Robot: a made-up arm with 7 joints. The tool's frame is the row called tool. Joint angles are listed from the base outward. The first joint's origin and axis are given. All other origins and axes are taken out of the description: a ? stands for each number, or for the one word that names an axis. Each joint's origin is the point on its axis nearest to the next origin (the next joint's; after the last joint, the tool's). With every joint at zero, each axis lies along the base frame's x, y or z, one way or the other. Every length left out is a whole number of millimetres.
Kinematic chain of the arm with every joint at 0, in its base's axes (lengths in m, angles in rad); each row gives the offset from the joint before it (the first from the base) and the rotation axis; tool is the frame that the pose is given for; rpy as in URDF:
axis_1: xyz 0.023 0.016 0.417 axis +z
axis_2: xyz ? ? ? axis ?
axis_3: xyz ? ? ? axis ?
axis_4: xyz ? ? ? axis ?
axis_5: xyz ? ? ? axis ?
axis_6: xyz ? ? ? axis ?
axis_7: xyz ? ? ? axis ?
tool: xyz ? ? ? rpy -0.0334 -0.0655 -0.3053
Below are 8 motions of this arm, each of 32 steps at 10 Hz.
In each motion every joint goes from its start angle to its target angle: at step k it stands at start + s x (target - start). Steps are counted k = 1, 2, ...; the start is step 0. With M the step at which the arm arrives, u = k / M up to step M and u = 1 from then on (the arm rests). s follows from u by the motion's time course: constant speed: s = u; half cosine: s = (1 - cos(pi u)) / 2; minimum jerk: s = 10 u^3 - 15 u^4 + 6 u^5.
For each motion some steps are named. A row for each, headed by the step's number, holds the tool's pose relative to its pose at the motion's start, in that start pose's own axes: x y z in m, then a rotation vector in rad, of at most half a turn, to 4 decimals.
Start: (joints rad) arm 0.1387 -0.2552 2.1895 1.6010 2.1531 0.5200 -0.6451
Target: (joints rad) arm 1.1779 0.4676 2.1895 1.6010 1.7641 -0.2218 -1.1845
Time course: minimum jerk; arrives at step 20
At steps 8, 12, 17, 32:
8: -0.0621 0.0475 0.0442 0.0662 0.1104 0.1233
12: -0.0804 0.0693 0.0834 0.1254 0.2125 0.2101
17: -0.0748 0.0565 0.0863 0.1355 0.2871 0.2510
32: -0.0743 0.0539 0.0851 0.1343 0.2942 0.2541

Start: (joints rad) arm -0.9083 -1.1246 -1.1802 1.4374 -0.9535 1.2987 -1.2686
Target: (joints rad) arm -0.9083 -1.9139 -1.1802 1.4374 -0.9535 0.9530 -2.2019
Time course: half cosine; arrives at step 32
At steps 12, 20, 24, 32:
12: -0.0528 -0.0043 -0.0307 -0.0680 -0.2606 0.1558
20: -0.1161 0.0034 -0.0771 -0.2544 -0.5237 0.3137
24: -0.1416 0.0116 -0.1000 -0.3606 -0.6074 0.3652
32: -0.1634 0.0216 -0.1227 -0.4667 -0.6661 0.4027

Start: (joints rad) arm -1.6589 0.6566 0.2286 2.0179 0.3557 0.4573 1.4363
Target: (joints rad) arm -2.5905 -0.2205 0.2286 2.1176 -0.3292 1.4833 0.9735
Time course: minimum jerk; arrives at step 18
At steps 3, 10, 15, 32:
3: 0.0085 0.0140 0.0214 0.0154 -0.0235 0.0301
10: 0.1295 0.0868 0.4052 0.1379 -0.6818 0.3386
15: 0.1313 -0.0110 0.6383 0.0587 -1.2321 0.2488
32: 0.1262 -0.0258 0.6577 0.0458 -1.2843 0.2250

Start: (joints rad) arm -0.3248 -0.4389 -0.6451 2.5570 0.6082 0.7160 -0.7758
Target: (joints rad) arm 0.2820 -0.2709 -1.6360 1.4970 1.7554 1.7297 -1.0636
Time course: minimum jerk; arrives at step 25
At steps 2, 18, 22, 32:
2: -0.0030 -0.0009 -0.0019 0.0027 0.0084 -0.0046
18: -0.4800 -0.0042 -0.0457 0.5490 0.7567 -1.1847
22: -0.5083 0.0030 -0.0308 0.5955 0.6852 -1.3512
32: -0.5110 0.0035 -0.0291 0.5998 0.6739 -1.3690

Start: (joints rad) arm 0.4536 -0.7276 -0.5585 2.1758 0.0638 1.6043 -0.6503
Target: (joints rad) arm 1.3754 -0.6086 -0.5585 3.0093 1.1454 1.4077 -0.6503
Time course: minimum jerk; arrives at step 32
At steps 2, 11, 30, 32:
2: 0.0006 0.0004 -0.0001 0.0034 -0.0026 0.0006
11: 0.0531 0.0390 0.0073 0.3588 -0.2619 0.0444
30: 0.0947 0.0246 0.1409 1.6569 -1.1081 -0.0037
32: 0.0945 0.0241 0.1411 1.6606 -1.1104 -0.0043

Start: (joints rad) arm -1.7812 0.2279 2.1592 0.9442 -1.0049 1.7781 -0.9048
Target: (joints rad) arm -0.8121 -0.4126 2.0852 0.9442 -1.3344 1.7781 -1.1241
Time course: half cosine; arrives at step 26
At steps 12, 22, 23, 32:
12: 0.0881 0.0057 0.1753 -0.5049 0.2778 0.2715
22: 0.1622 0.1441 0.3646 -1.1318 0.6023 0.3961
23: 0.1645 0.1543 0.3722 -1.1632 0.6181 0.3960
32: 0.1671 0.1681 0.3818 -1.2044 0.6388 0.3949

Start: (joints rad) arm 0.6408 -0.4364 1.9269 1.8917 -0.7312 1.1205 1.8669
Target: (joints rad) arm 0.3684 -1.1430 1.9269 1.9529 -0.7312 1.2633 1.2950
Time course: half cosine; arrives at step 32
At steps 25, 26, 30, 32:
25: -0.1805 -0.0909 -0.0810 -0.1321 -0.5720 0.9018
26: -0.1856 -0.0955 -0.0857 -0.1420 -0.5890 0.9320
30: -0.1984 -0.1076 -0.0981 -0.1690 -0.6316 1.0093
32: -0.2000 -0.1092 -0.0997 -0.1726 -0.6371 1.0192

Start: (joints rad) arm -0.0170 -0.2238 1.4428 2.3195 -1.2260 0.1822 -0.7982
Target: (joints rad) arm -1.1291 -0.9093 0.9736 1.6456 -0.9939 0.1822 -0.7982
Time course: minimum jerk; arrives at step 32
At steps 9, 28, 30, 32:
9: 0.0125 0.0533 -0.0189 0.1131 0.0922 0.1902
28: -0.2268 0.3260 0.0242 0.7663 0.9713 1.1790
30: -0.2322 0.3271 0.0278 0.7741 0.9889 1.1935
32: -0.2331 0.3273 0.0284 0.7753 0.9918 1.1959

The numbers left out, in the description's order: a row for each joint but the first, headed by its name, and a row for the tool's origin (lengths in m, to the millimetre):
axis_2: xyz 0.005 -0.010 0.000, axis +y
axis_3: xyz 0.018 0.000 0.357, axis +z
axis_4: xyz 0.049 -0.022 0.000, axis -y
axis_5: xyz 0.065 0.000 -0.253, axis -z
axis_6: xyz -0.025 -0.007 0.000, axis +y
axis_7: xyz 0.112 0.000 -0.140, axis -z
tool: xyz -0.026 -0.015 0.000

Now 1 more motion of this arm.
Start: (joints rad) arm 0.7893 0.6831 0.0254 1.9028 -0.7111 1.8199 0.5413
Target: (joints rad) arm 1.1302 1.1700 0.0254 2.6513 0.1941 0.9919 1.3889
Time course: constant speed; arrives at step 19
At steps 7, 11, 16, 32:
7: -0.0252 0.1446 0.1112 0.5189 0.0182 -0.2574
11: -0.0526 0.2071 0.1859 0.8097 0.1256 -0.4002
16: -0.0961 0.2581 0.2795 1.1406 0.3650 -0.5599
32: -0.1247 0.2737 0.3305 1.3090 0.5646 -0.6404

